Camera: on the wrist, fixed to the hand. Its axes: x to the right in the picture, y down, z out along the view.
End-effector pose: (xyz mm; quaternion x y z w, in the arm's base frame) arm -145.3 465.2 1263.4 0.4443 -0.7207 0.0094 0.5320
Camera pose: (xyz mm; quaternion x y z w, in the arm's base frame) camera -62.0 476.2 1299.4 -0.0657 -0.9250 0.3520 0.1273
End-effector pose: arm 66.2 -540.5 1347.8 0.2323 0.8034 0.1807 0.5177
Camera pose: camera -22.9 -560.4 1351.6 0.8057 0.3213 0.2818 0.4101
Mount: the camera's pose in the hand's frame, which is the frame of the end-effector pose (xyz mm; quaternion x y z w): 17.7 -31.0 -84.1 0.1535 -0.2433 0.6444 0.7085
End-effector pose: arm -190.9 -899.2 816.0 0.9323 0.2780 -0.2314 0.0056
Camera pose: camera -158.0 -852.2 887.1 0.7842 -0.4407 -0.4298 0.0776
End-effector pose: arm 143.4 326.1 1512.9 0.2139 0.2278 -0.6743 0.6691
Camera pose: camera 110.8 361.8 1435.4 0.2370 -0.2427 -0.1336 0.9312
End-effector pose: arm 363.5 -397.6 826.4 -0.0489 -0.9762 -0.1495 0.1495
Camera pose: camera 365.6 -451.9 899.8 0.6771 0.7194 -0.1522 0.0277
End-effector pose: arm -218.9 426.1 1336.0 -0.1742 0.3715 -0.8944 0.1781
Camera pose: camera -277.6 489.3 1305.9 -0.0743 0.1948 -0.5336 0.8197
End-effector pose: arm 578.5 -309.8 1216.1 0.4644 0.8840 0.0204 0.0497
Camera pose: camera 534.1 -312.0 1295.9 0.9113 0.3181 -0.2022 0.1659
